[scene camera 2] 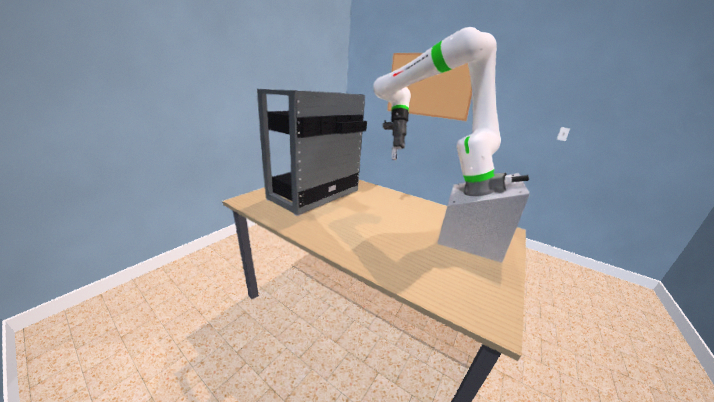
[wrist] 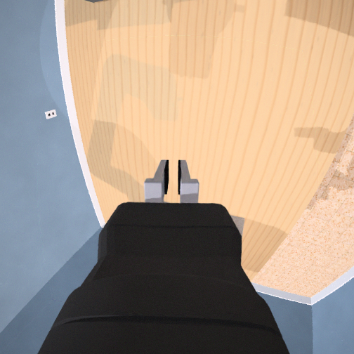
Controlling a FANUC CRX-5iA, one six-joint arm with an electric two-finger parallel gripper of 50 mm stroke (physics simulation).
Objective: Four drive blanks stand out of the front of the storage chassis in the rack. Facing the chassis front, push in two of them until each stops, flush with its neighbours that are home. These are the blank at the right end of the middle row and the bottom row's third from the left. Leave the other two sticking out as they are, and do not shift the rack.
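Seen in the pictures: gripper, between the fingertips: (scene camera 2: 394, 159); arm's base, origin of its link: (scene camera 2: 481, 190).
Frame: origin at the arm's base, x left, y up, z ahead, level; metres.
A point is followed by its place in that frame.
Note:
The grey rack (scene camera 2: 295, 160) @[z 0.726, x 0.455, y 0.043 m] stands upright at the far left end of the table. In its upper part sits the black storage chassis (scene camera 2: 311, 127) @[z 0.709, x 0.373, y 0.191 m]. A dark block (scene camera 2: 354, 126) @[z 0.681, x 0.097, y 0.183 m] stands out of the chassis front near its right end; the single blanks and their rows cannot be told apart at this size. My gripper (scene camera 2: 394, 156) @[z 0.455, x 0.023, y 0.040 m] (wrist: 173, 169) points down in the free air in front of the rack, apart from it and lower than the chassis. Its fingers are nearly together with a narrow gap and nothing between them. The chassis front does not show in the wrist view.
A lower black unit (scene camera 2: 315, 194) @[z 0.725, x 0.333, y -0.164 m] with a white label sits at the rack's foot. The wooden table (scene camera 2: 430, 280) @[z 0.012, x 0.408, y -0.253 m] (wrist: 250, 100) carries the rack and the grey robot pedestal (scene camera 2: 480, 220) @[z -0.049, x 0.123, y -0.086 m]. A cork board (scene camera 2: 440, 97) hangs on the wall behind the arm.

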